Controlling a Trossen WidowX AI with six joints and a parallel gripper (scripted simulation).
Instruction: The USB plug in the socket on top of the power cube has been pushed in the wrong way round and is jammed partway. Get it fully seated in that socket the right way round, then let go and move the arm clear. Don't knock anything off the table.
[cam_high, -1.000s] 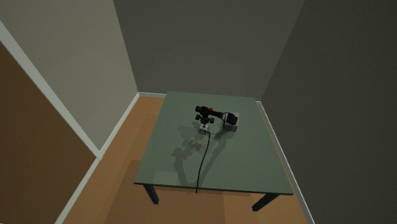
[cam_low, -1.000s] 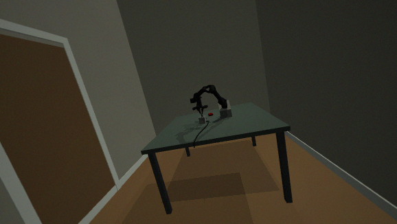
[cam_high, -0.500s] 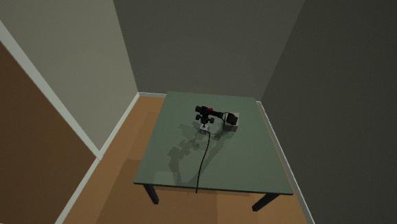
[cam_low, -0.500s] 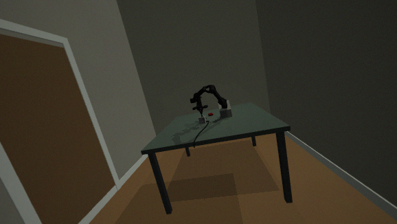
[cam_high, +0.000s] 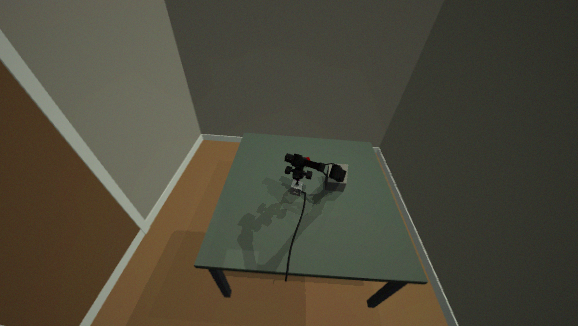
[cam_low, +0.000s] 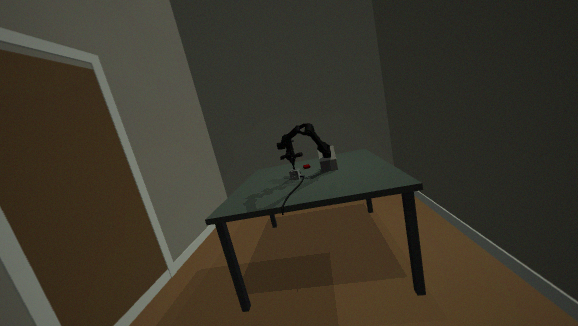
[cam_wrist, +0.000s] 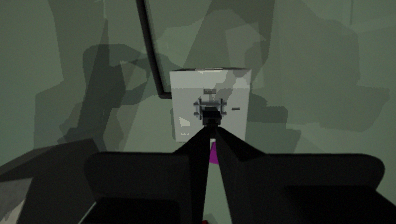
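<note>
Right now the purple block is 10 mm ahead of my gripper tip, 90 mm to the right of it and 110 mm below it. The rest, counted from my gripper tip: dark USB plug (20 mm below); red object (40 mm behind, 340 mm to the right, 100 mm below).
</note>
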